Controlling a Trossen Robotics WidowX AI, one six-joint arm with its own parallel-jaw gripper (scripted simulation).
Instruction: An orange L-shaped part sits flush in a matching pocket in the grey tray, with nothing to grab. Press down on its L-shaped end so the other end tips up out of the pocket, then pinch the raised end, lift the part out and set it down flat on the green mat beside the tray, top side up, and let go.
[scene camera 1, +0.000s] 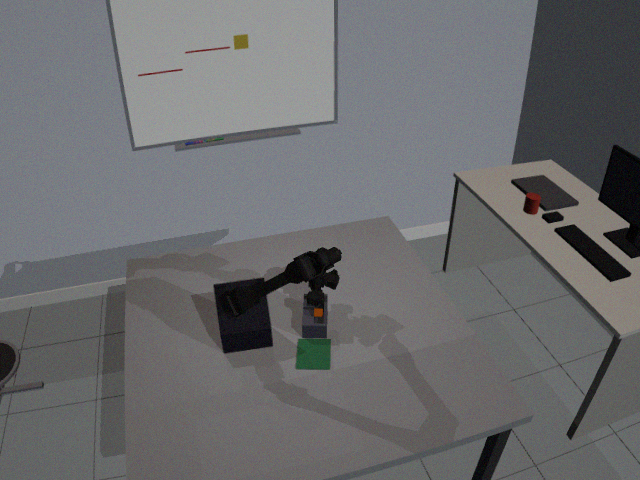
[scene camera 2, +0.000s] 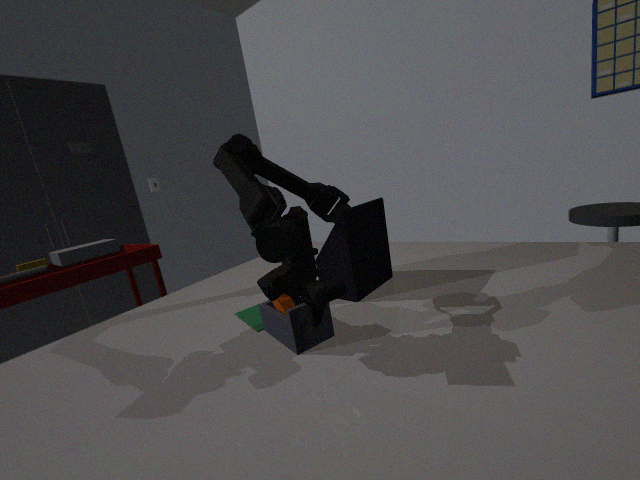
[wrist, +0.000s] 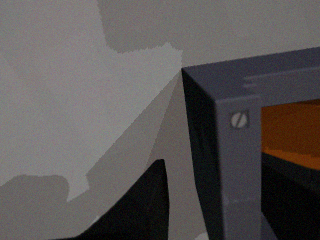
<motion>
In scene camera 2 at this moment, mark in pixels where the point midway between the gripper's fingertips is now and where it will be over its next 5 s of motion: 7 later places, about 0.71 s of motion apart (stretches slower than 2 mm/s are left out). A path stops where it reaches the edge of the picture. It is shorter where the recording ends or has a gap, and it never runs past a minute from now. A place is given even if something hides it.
My gripper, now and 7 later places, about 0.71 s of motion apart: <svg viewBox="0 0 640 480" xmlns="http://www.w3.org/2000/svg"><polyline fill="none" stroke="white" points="311,323 299,276 281,273 278,284 280,299 282,304 281,291 278,276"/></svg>
</motion>
